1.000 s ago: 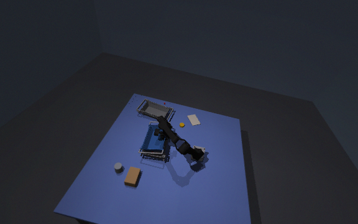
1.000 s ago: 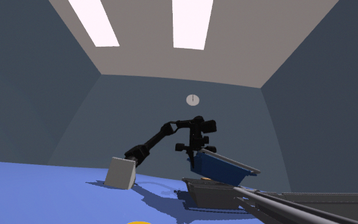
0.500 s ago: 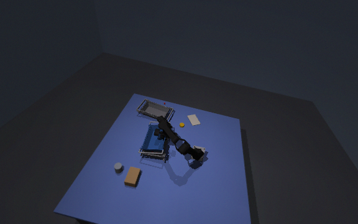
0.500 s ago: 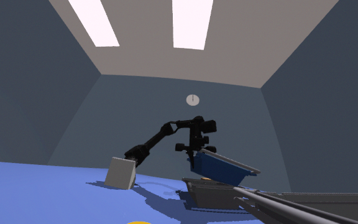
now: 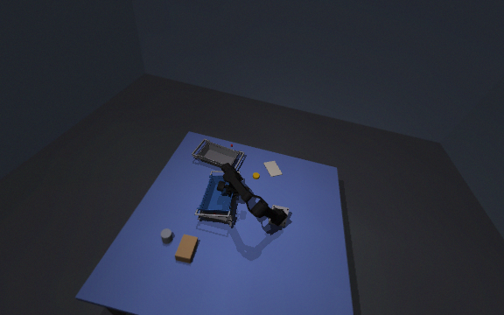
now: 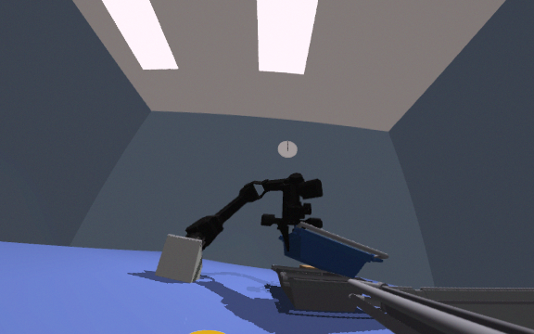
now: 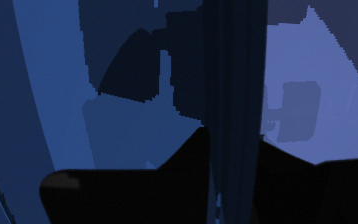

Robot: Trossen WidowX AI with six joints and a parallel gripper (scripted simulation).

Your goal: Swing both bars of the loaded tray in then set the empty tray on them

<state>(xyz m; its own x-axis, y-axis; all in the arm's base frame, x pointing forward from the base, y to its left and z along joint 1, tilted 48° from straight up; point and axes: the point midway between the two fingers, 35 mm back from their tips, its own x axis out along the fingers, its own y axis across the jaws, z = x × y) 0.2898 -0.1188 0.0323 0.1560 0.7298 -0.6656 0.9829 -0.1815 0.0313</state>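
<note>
The blue tray is 80 mm ahead of my gripper tip, 10 mm to the right of it and 10 mm above it. Round my gripper tip: tan block 200 mm ahead, 310 mm to the left, 80 mm below; grey cylinder 320 mm ahead, 260 mm to the left, 80 mm below; yellow disc 160 mm behind, 300 mm to the right, 100 mm below.
</note>
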